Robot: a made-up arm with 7 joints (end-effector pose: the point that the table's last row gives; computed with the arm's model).
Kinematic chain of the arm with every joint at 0, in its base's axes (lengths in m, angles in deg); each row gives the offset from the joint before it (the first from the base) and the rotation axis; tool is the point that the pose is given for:
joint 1: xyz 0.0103 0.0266 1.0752 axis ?
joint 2: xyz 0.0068 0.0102 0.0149 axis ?
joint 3: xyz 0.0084 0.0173 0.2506 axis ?
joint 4: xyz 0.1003 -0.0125 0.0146 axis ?
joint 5: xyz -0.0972 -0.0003 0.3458 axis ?
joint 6: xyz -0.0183 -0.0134 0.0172 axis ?
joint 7: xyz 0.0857 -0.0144 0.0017 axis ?
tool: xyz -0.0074 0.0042 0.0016
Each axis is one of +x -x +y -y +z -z.
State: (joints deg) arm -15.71 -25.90 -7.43 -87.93 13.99 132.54 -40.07
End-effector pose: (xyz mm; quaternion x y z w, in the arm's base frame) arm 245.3 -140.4 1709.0 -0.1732 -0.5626 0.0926 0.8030
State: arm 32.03 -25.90 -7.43 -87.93 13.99 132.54 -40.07
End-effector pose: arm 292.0 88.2 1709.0 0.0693 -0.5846 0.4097 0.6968
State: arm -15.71 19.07 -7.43 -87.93 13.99 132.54 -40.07
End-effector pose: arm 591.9 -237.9 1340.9 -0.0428 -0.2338 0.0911 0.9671
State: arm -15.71 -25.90 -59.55 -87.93 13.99 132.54 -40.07
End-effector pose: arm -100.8 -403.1 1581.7 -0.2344 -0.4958 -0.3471 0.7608
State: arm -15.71 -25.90 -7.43 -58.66 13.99 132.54 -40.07
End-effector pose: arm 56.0 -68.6 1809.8 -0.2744 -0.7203 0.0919 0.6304
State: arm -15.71 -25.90 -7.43 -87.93 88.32 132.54 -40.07
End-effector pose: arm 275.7 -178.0 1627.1 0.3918 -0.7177 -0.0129 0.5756
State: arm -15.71 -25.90 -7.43 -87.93 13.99 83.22 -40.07
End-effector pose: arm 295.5 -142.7 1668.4 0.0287 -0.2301 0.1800 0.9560
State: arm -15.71 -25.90 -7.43 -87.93 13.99 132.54 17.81
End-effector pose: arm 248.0 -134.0 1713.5 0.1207 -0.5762 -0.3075 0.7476
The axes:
joint 1: +z
joint 2: +y
joint 3: +z
joint 4: -y
joint 5: +z
joint 6: -y
joint 7: -z

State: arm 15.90 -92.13 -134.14 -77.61 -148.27 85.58 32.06
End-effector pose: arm -310.6 -429.0 732.7 -0.2967 0.5462 -0.5727 0.5345
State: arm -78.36 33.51 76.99 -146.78 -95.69 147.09 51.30
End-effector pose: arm 452.2 99.3 1064.0 -0.0877 -0.1872 0.2207 0.9532
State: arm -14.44 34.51 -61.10 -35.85 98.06 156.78 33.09
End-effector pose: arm 332.4 -331.3 1572.0 0.3905 -0.7095 -0.4980 0.3100
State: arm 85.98 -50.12 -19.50 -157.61 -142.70 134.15 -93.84
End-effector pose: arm 48.6 316.7 1273.9 0.7709 -0.0055 -0.4658 0.4343
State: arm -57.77 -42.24 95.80 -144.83 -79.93 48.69 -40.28
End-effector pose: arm 422.4 259.7 1089.3 -0.7644 0.5928 0.0584 0.2469
